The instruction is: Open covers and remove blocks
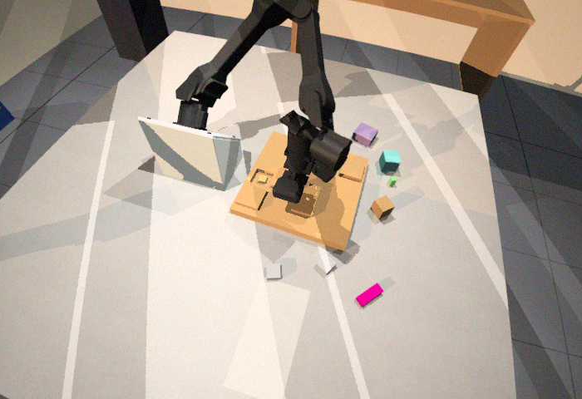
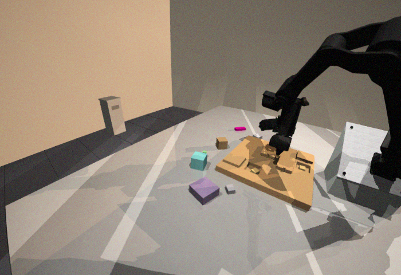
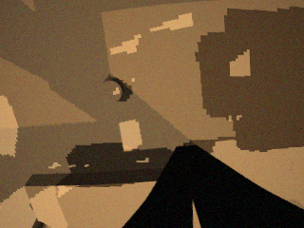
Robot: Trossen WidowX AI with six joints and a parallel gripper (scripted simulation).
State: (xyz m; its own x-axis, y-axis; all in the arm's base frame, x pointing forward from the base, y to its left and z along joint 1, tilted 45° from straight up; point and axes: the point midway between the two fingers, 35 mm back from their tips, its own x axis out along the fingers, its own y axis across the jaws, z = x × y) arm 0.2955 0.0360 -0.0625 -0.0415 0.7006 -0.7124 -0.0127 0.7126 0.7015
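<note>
The puzzle board lies 30 mm to the left of my gripper tip, 10 mm below it and 10 mm ahead of it. The rest, counted from my gripper tip: grey tile (220 mm to the right, 30 mm below, 20 mm ahead); brown cube (220 mm ahead, 40 mm to the left, 10 mm below); small grey cube (240 mm to the left, 70 mm ahead, 20 mm below).
</note>
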